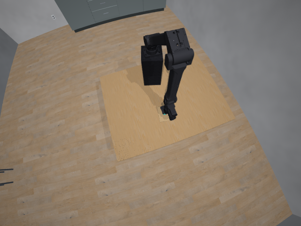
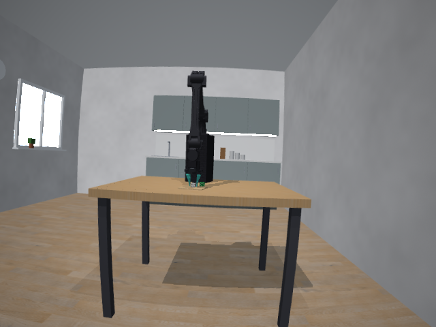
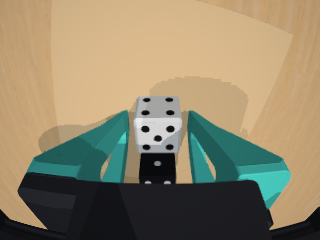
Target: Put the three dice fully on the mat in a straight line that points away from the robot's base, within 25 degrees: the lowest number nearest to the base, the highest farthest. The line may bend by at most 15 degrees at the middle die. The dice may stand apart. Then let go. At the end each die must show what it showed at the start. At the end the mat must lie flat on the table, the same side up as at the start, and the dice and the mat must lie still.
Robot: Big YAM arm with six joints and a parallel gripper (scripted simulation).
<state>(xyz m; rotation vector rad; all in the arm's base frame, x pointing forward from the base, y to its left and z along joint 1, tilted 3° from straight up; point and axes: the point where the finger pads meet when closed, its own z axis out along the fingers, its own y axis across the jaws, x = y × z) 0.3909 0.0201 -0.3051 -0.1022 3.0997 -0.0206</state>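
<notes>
The white die lies right at my hand. From my hand the other things lie so: mat 10 mm below; then green die 100 mm behind, 40 mm to the left; then black die 40 mm behind.
</notes>
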